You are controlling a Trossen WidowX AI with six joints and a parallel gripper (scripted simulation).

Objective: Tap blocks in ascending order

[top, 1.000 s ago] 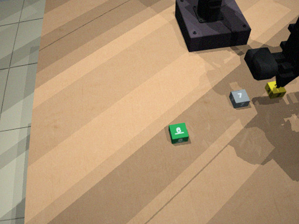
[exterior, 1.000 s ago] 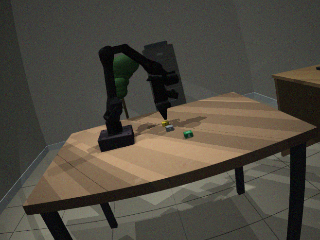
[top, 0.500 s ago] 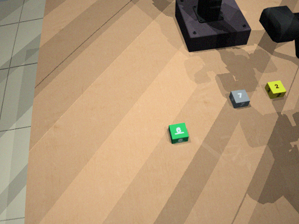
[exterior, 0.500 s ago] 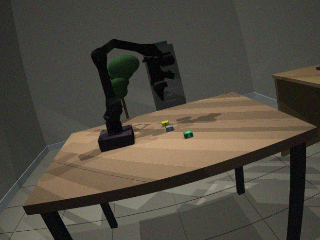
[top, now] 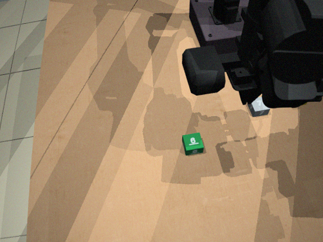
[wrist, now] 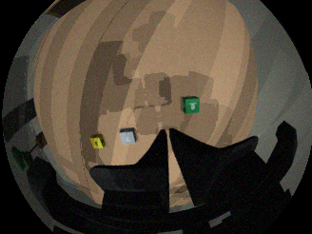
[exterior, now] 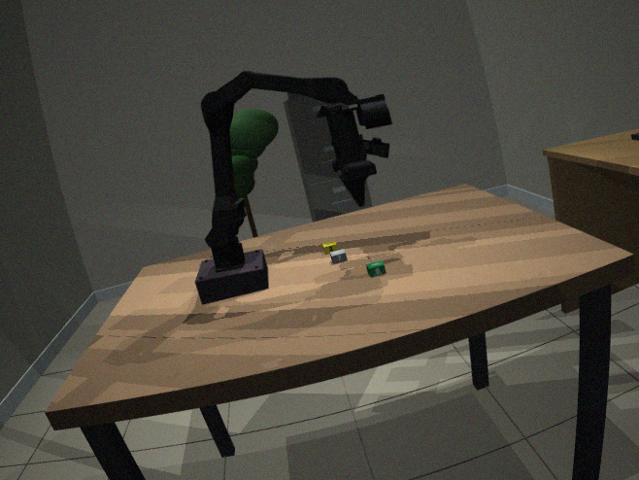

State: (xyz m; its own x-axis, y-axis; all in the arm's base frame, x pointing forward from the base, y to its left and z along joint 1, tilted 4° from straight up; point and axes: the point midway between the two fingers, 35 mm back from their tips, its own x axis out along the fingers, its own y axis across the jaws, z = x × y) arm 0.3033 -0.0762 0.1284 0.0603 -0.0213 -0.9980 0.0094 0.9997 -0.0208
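The green block lies 10 mm behind my gripper tip, 70 mm to the right of it and 120 mm below it. Round my gripper tip: grey block: 70 mm behind, 80 mm to the left, 120 mm below; yellow block: 70 mm behind, 170 mm to the left, 120 mm below.
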